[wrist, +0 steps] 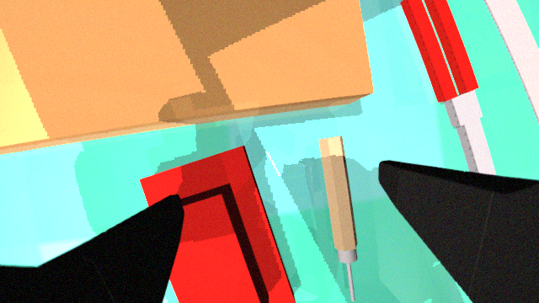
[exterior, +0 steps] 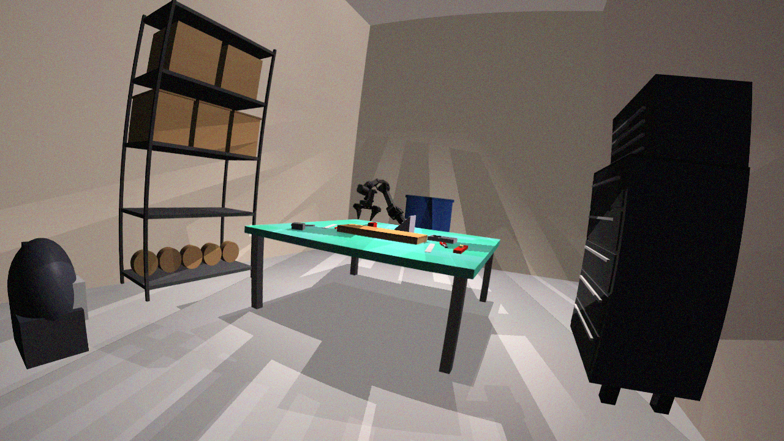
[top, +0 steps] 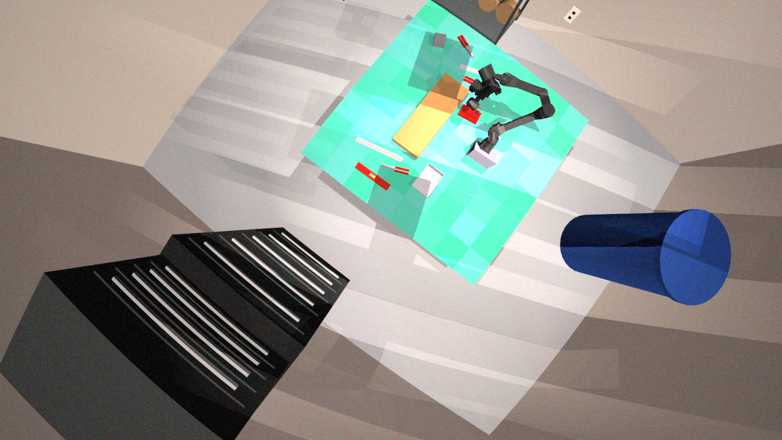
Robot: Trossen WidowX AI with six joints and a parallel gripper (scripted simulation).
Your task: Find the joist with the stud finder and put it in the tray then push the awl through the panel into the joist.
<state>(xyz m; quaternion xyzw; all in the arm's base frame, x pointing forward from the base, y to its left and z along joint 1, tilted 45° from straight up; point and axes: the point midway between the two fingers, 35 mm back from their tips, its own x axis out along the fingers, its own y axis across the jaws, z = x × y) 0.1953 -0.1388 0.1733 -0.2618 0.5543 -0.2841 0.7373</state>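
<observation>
Right now my gripper tip is 5 cm to the right of the red stud finder, 5 cm past it and 3 cm above it. The rest, counted from my gripper tip: awl: 6 cm below, 6 cm behind, 4 cm to the right; grey block: 35 cm ahead, 29 cm to the right, 5 cm below; white tray: 53 cm to the left, 6 cm below, 1 cm behind.
</observation>
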